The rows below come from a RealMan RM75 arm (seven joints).
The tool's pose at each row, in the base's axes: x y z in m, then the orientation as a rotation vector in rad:
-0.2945 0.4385 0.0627 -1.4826 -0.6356 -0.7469
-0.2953 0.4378 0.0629 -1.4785 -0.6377 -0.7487
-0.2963 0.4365 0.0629 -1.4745 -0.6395 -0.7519
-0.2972 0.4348 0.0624 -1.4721 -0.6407 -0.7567
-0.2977 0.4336 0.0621 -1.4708 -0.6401 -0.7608
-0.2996 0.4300 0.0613 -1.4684 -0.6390 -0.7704
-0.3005 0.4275 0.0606 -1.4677 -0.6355 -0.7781
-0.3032 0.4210 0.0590 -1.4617 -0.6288 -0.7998
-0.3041 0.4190 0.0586 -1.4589 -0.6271 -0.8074
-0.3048 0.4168 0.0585 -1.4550 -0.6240 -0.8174
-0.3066 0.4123 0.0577 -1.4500 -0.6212 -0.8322
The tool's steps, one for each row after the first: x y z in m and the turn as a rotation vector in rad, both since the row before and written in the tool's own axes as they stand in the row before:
-0.0003 -0.0007 -0.0008 0.0031 0.0013 -0.0028
-0.0006 -0.0007 -0.0014 0.0024 0.0022 -0.0035
-0.0009 -0.0003 -0.0018 0.0003 0.0027 -0.0040
-0.0005 -0.0001 -0.0012 -0.0006 0.0029 -0.0023
-0.0016 -0.0008 -0.0037 -0.0020 0.0064 -0.0056
-0.0009 -0.0001 -0.0026 -0.0031 0.0062 -0.0027
-0.0024 -0.0008 -0.0067 -0.0048 0.0172 -0.0101
-0.0007 -0.0004 -0.0021 -0.0010 0.0059 -0.0040
-0.0003 -0.0004 -0.0023 -0.0013 0.0084 -0.0048
-0.0012 -0.0007 -0.0047 -0.0023 0.0110 -0.0081

